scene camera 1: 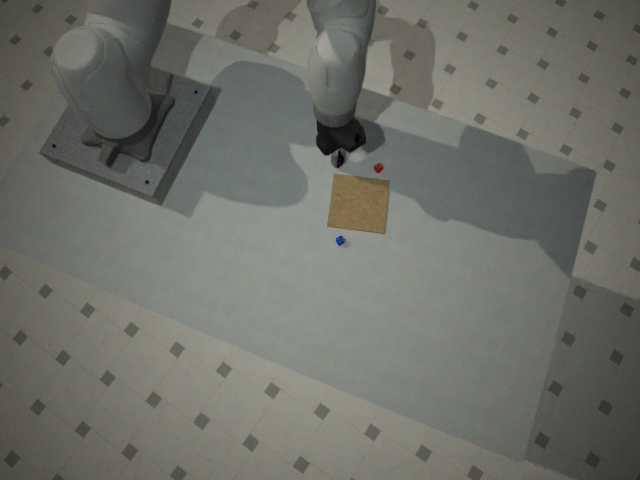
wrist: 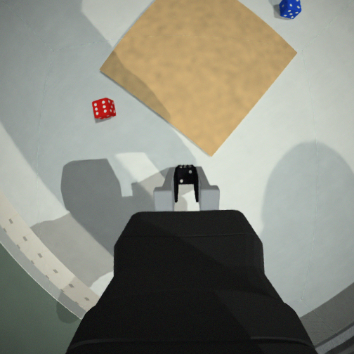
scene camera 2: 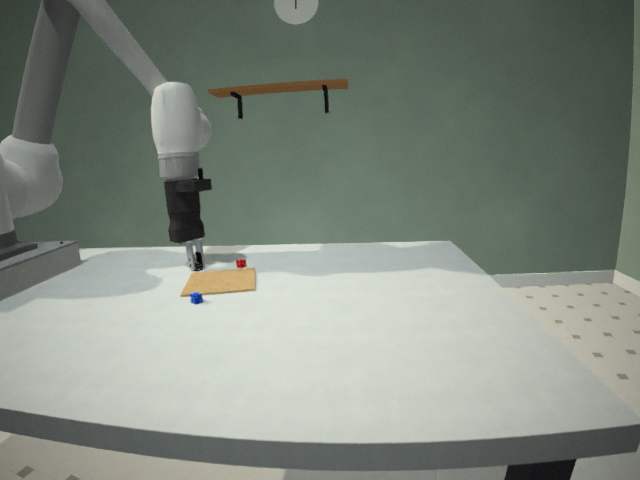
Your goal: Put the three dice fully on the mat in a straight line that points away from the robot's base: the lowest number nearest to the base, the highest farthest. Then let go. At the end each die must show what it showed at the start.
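Places are measured from the arm's base along level axes (x up, y right, z ahead), in millimetres.
Where they show: gripper, fingertip midpoint: (scene camera 1: 337, 162) (scene camera 2: 196, 267); arm's base, origin of the base link: (scene camera 1: 128, 121).
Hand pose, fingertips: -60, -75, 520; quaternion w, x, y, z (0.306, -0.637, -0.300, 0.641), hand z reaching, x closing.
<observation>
Things, the pixels of their top centre, and the offset from my fingertips, as dx, dy, dz. Level surfaces: height alone.
- tan square mat, middle of its top: (scene camera 2: 220, 280) (scene camera 1: 358, 202) -1, +89, +80
- red die, middle of its top: (scene camera 2: 240, 260) (scene camera 1: 378, 166) +11, -13, +102
- blue die, middle of its top: (scene camera 2: 195, 293) (scene camera 1: 340, 239) +11, +197, +64
- pale table, its level: dx -5
My gripper (scene camera 1: 338, 160) (scene camera 2: 196, 267) (wrist: 185, 177) points down and is shut on the black die (wrist: 187, 175), low at the table beside the mat's near-base corner. Two white pips show on the die's largest visible face in the wrist view; the fingers hide its sides. The tan square mat (scene camera 1: 358, 204) (scene camera 2: 221, 282) (wrist: 200, 70) bears no die. The red die (scene camera 1: 378, 167) (scene camera 2: 240, 263) (wrist: 103, 108) lies off the mat; a face with six pips shows. The blue die (scene camera 1: 339, 240) (scene camera 2: 195, 298) (wrist: 290, 8) lies off the opposite side, with several pips visible.
The robot's base plate (scene camera 1: 139, 173) stands on the pale table (scene camera 1: 439, 310) (scene camera 2: 387, 335), at the left in the first scene view. A wooden wall shelf (scene camera 2: 279, 88) hangs on the green wall behind the table. Arm shadows fall across the table and part of the mat.
</observation>
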